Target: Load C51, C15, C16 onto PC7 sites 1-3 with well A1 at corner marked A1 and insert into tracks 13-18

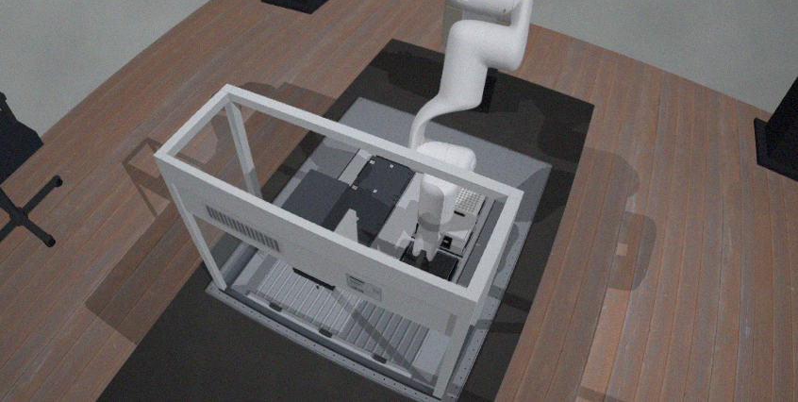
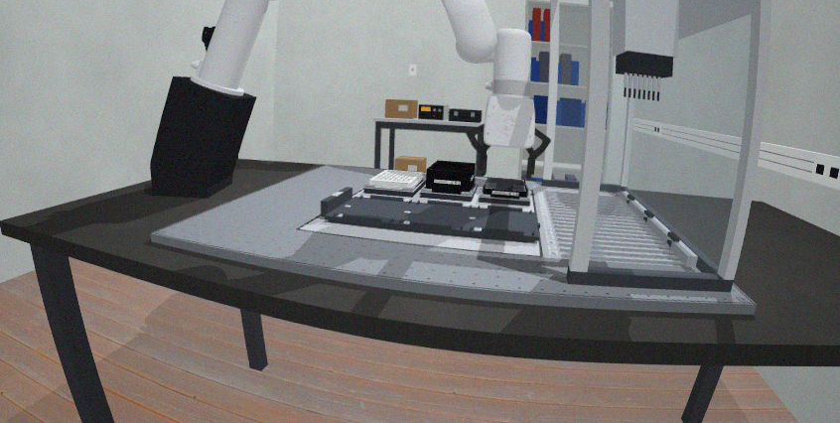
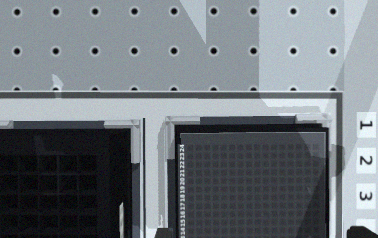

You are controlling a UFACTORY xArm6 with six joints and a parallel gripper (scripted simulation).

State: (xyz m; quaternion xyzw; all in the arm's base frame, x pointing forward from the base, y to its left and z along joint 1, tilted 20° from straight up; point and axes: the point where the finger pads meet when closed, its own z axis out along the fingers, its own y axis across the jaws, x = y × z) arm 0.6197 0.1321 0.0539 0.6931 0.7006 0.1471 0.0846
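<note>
Right now my hand is 5 cm above the nest S3. Round my hand: apron (13 cm to the right, 11 cm behind, 5 cm below); white 96-well plate C15 (22 cm behind, 3 cm below, 1 cm to the right); nest S1 (22 cm behind, 5 cm below, 1 cm to the right).
</note>
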